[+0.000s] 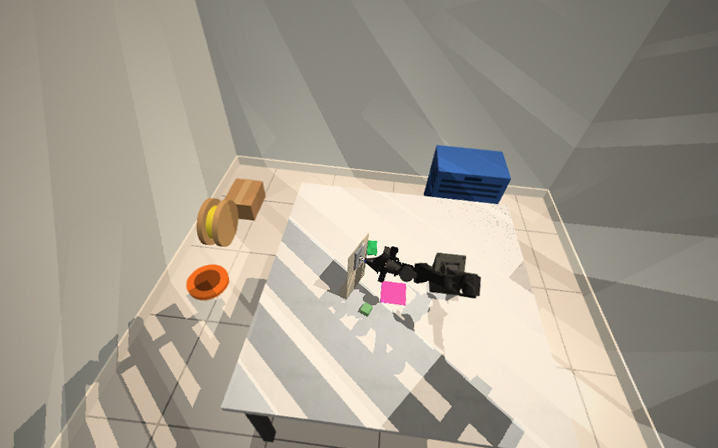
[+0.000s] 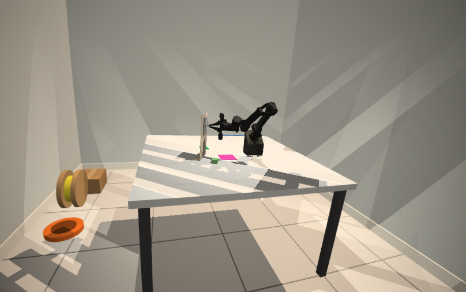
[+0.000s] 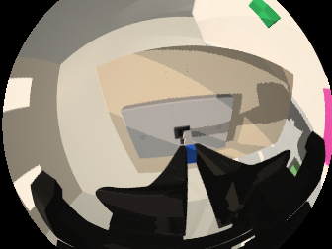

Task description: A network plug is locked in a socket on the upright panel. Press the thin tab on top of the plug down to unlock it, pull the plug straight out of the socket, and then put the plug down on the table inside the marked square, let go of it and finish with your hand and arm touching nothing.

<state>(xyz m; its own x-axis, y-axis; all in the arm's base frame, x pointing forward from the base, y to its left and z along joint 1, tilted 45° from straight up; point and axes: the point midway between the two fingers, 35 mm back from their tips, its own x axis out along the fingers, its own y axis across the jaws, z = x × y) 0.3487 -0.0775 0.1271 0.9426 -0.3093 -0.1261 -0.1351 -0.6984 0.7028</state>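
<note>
My gripper tip is now 24 cm above the magenta marked square, 15 cm past it and 2 cm to the right of it. Round my gripper tip: upright panel 9 cm below, 3 cm ahead, 2 cm to the right; green cube 23 cm below, 11 cm to the left, 2 cm behind; blue network plug right at my gripper tip.
</note>
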